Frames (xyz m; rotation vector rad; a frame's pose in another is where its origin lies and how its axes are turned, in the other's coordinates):
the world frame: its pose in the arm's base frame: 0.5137 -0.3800 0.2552 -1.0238 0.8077 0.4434
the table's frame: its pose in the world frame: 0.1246 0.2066 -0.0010 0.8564 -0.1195 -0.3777
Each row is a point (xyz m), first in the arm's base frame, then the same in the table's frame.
Working: the arm's base frame: its pose in the table's frame: -0.4256 0.2521 -0.2165 0.3230 -0.5834 0.1729

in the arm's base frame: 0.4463 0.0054 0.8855
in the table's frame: -0.5130 -0.0189 0.7333
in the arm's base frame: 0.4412 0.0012 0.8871
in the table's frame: -0.5170 -0.0237 0.7306
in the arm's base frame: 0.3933 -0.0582 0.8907
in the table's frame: -0.5433 -0.0838 0.6916
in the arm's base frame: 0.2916 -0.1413 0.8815
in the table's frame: -0.6015 -0.1654 0.6061
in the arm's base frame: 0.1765 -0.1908 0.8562
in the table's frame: -0.6707 -0.2109 0.5088
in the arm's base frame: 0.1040 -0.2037 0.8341
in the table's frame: -0.7158 -0.2203 0.4473
